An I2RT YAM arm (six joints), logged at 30 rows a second.
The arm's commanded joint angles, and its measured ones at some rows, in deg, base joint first. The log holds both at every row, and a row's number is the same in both.
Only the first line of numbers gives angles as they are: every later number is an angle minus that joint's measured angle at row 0.
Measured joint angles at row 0:
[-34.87 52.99 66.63 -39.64 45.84 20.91]
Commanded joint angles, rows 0 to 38:
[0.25 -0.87 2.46 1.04 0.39 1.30]
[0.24 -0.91 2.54 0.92 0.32 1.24]
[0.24 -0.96 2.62 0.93 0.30 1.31]
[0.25 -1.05 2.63 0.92 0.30 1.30]
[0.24 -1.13 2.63 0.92 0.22 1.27]
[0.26 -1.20 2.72 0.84 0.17 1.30]
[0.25 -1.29 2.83 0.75 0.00 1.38]
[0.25 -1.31 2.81 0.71 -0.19 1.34]
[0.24 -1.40 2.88 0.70 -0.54 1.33]
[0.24 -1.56 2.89 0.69 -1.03 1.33]
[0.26 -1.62 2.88 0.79 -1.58 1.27]
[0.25 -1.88 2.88 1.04 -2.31 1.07]
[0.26 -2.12 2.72 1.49 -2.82 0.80]
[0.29 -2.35 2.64 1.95 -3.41 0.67]
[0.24 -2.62 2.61 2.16 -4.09 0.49]
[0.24 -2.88 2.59 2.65 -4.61 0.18]
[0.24 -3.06 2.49 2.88 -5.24 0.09]
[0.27 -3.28 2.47 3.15 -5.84 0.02]
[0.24 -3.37 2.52 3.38 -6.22 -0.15]
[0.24 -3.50 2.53 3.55 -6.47 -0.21]
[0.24 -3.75 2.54 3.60 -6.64 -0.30]
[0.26 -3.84 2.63 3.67 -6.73 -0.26]
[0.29 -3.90 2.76 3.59 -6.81 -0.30]
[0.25 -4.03 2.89 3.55 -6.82 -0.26]
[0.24 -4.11 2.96 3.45 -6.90 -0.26]
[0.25 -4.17 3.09 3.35 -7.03 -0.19]
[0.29 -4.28 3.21 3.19 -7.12 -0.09]
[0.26 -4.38 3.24 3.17 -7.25 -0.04]
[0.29 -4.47 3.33 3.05 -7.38 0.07]
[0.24 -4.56 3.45 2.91 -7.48 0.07]
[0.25 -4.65 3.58 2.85 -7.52 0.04]
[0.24 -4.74 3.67 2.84 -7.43 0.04]
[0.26 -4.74 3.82 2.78 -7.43 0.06]
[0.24 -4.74 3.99 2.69 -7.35 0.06]
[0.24 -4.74 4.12 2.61 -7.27 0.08]
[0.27 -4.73 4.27 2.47 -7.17 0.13]
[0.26 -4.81 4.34 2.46 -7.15 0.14]
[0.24 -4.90 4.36 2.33 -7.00 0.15]
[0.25 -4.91 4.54 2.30 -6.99 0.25]
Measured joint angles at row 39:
[0.00 -4.13 1.92 0.57 -7.49 -0.73]
